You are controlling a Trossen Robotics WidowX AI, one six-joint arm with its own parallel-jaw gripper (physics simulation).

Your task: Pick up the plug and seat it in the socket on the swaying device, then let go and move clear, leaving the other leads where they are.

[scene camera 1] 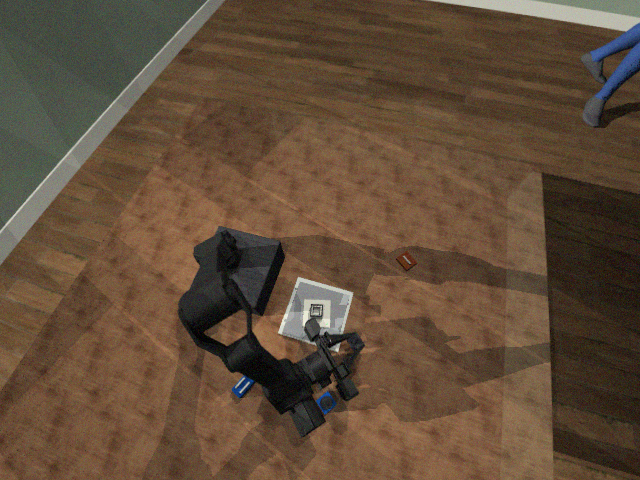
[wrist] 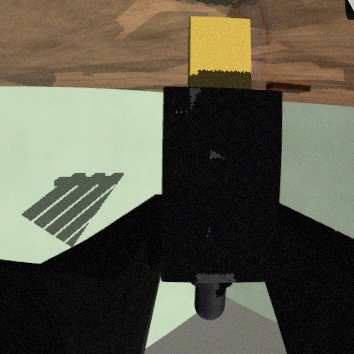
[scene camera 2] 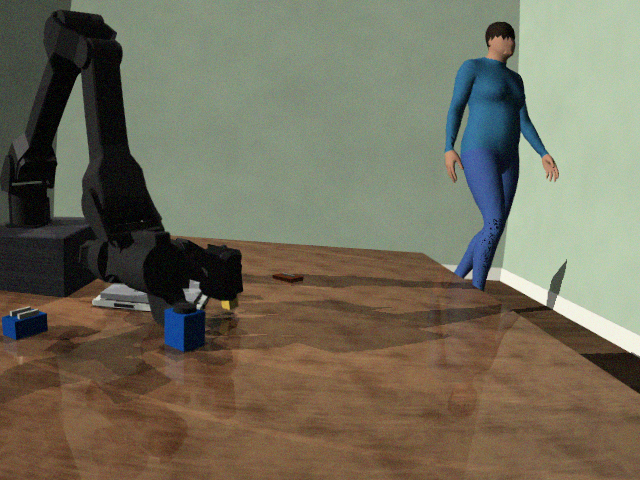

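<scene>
The plug, a black block (wrist: 222, 185) with a yellow tip (wrist: 220, 45) (scene camera 2: 229, 304), is held between my fingers, yellow end down in scene camera 2. My gripper (scene camera 1: 355, 342) (scene camera 2: 223, 271) is shut on the plug, low over the table, beyond the right edge of the device in scene camera 1. The device, a white-and-grey plate (scene camera 1: 290, 316) (scene camera 2: 121, 304), lies beside the arm base; it looks level. Its socket, a dark square outline (scene camera 1: 311, 311), tops a pale block at its middle. The arm hides the socket in scene camera 2.
A blue block with two white bars (scene camera 1: 242, 386) (scene camera 2: 24, 325) and a blue block with a round dark top (scene camera 1: 326, 402) (scene camera 2: 184, 330) stand near the arm. A flat orange-red piece (scene camera 1: 406, 260) (scene camera 2: 287, 277) (wrist: 288, 88) lies farther off. A person (scene camera 2: 491, 113) stands beyond the table.
</scene>
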